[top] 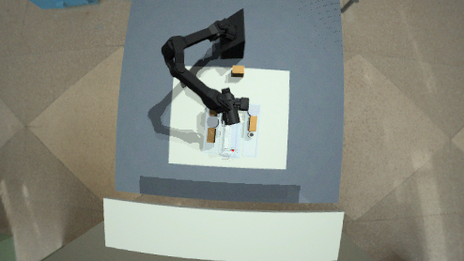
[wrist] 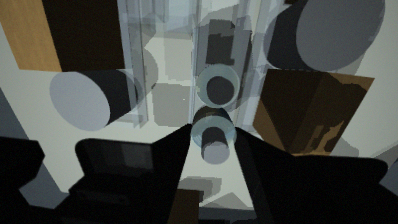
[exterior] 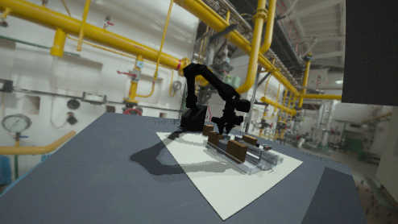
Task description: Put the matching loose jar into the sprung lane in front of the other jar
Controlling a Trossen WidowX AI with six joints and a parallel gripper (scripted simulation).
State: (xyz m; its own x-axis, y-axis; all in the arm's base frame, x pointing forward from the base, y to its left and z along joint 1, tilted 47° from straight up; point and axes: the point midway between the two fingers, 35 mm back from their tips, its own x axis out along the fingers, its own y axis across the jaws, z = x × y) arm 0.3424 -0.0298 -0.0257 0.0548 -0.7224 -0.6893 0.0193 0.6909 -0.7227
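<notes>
The clear lane rack is 150 mm ahead of my gripper tip, 20 mm to the left of it and 30 mm below it. Also, from my gripper tip: brown box 180 mm behind, 40 mm to the left, 20 mm below.
</notes>
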